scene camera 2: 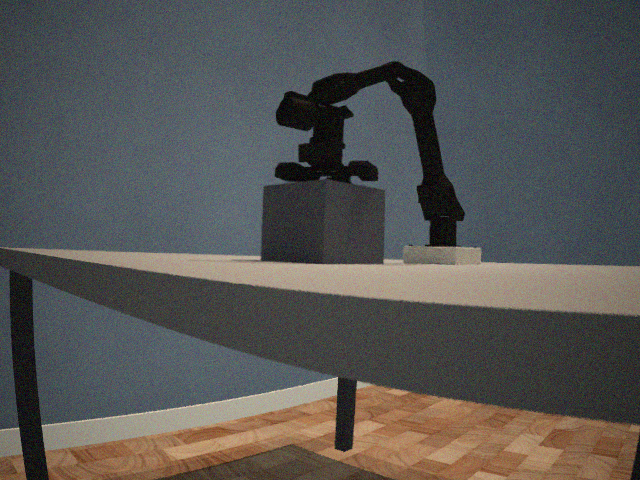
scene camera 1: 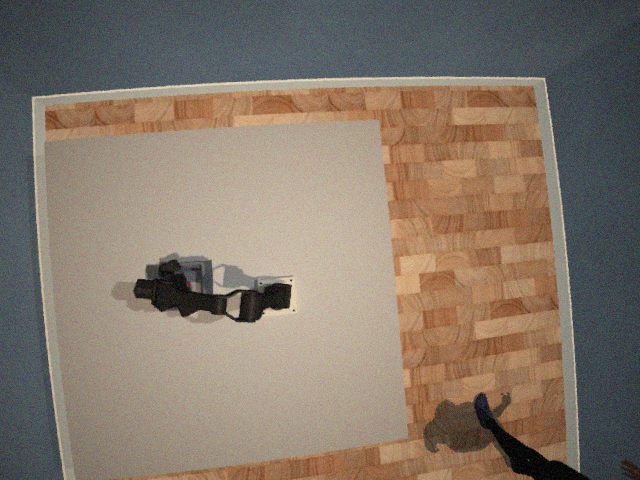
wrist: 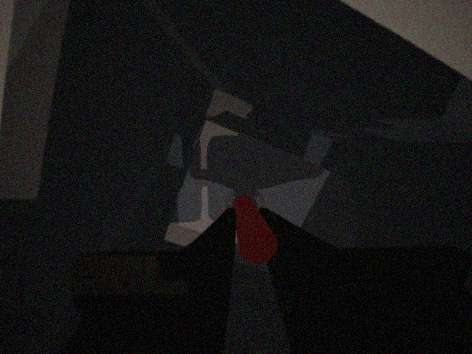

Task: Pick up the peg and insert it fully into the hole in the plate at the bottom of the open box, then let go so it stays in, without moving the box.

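Seen in the pictures: gripper, fingertip midpoint: [wrist: 246, 215]; arm's base, link origin: [scene camera 2: 443, 247] [scene camera 1: 282, 293].
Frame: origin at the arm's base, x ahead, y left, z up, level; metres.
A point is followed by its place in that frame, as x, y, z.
Observation:
A red peg [wrist: 256, 235] @(0.356, -0.007, 0.085) stands out between the two dark fingers in the wrist view, its far end over the pale plate [wrist: 285, 200] @(0.358, -0.041, 0.020). A small red bit of the peg [scene camera 1: 188, 284] @(0.336, -0.018, 0.026) also shows beside the arm in scene camera 1. My gripper [wrist: 246, 215] @(0.345, -0.014, 0.043) [scene camera 2: 338, 179] is shut on the peg, with its fingers reaching down into the open box [scene camera 2: 323, 222] @(0.411, 0.069, 0.029) [scene camera 1: 207, 273] @(0.265, -0.063, 0.056). The grey box stands on the table. The hole is mostly hidden behind the peg's far end, and I cannot tell how deep the peg's tip is.
The box walls rise close around the fingers. The arm's pale base [scene camera 1: 294, 304] @(-0.048, 0.041, -0.001) [scene camera 2: 442, 255] @(0.079, 0.060, -0.019) stands to the right of the box on the table [scene camera 1: 232, 387] @(0.168, 0.372, -0.039) [scene camera 2: 206, 268] @(0.723, 0.283, -0.038). A person's leg [scene camera 1: 516, 452] shows at the lower right in scene camera 1, off the table.

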